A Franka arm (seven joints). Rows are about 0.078 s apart.
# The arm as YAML. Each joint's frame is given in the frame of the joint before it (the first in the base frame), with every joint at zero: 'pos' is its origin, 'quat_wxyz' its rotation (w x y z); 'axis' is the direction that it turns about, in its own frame. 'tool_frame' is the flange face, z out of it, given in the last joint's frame.
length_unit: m
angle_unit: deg
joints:
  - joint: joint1
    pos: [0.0, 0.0, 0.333]
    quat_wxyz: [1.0, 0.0, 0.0, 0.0]
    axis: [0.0, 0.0, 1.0]
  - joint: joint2
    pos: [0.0, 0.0, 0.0]
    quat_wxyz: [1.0, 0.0, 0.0, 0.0]
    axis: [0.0, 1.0, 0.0]
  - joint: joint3
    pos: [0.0, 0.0, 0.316]
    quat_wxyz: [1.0, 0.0, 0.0, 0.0]
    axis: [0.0, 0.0, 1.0]
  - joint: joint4
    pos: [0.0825, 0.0, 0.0]
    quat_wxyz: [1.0, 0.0, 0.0, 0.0]
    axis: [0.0, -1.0, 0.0]
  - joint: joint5
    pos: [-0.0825, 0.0, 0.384]
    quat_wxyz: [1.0, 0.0, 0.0, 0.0]
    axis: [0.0, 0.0, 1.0]
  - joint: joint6
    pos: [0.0, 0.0, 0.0]
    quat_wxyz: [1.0, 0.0, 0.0, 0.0]
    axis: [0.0, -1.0, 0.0]
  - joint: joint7
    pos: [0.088, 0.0, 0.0]
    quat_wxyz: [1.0, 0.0, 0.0, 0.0]
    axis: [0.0, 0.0, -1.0]
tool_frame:
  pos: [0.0, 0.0, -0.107]
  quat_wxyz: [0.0, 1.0, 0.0, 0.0]
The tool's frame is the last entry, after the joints.
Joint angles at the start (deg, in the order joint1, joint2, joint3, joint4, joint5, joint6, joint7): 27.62, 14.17, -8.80, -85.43, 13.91, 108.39, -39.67
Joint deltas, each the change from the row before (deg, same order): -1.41, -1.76, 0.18, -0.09, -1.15, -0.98, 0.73; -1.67, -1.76, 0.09, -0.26, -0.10, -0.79, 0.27; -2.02, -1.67, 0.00, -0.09, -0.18, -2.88, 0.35; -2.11, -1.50, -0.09, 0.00, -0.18, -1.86, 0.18; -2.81, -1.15, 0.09, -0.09, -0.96, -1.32, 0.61; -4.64, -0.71, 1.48, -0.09, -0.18, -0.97, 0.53; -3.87, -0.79, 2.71, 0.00, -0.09, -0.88, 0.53; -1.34, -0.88, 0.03, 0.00, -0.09, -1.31, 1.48; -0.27, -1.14, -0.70, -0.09, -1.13, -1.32, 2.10; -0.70, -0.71, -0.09, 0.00, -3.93, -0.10, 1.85
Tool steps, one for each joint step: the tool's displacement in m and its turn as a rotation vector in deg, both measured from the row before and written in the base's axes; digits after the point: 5 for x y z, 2 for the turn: -0.00237, -0.01791, 0.01696, -0.48, -0.73, -1.58; -0.00227, -0.02025, 0.01583, 0.42, -0.55, -1.69; -0.00484, -0.02455, 0.01227, -0.17, 1.33, -1.79; -0.00329, -0.02567, 0.01279, 0.00, 0.38, -2.00; -0.00086, -0.03151, 0.00879, -0.73, 0.23, -3.02; 0.00076, -0.03476, 0.00476, 0.09, 0.47, -3.50; -0.00357, -0.01411, 0.00650, 0.29, 0.23, -1.52; -0.00525, -0.01402, 0.00679, 0.13, 0.69, -2.51; -0.00730, -0.01202, 0.00827, -0.85, 0.57, -2.80; -0.00323, -0.01501, 0.00610, -3.62, -0.49, -2.69
